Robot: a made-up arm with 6 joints.
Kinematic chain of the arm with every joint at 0, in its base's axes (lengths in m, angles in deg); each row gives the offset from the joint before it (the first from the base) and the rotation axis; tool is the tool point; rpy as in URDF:
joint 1: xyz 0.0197 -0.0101 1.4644 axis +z
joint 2: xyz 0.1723 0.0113 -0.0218 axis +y
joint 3: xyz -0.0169 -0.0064 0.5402 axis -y
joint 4: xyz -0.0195 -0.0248 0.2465 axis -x
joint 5: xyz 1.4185 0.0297 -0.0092 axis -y
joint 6: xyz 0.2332 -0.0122 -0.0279 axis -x
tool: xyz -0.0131 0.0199 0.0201 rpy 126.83 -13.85 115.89
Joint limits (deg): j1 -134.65..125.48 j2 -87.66..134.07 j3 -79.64..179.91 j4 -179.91..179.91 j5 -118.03..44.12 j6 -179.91..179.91
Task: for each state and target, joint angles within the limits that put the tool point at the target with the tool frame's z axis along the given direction. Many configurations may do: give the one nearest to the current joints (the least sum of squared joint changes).
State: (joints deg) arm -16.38 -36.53 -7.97 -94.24 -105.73 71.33
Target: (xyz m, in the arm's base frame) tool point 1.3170 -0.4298 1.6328 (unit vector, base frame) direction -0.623 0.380 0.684
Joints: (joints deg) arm -20.80 -9.88 -42.88 -140.08 -118.03 38.32
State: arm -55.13 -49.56 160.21 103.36 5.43 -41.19
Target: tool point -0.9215 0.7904 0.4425 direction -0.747 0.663 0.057
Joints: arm -40.14 -52.65 172.91 91.68 9.01 -46.29
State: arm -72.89 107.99 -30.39 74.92 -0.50 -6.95
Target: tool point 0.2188 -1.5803 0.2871 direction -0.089 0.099 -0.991
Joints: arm -85.16 71.37 6.80 69.61 25.37 1.73
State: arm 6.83 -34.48 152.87 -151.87 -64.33 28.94
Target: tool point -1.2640 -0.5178 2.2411 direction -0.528 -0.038 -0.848
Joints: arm 21.52 6.67 163.10 -157.02 -35.26 21.13
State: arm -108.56 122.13 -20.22 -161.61 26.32 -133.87
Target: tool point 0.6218 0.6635 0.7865 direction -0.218 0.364 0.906
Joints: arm -134.65 123.30 -47.51 -163.54 43.90 -130.19
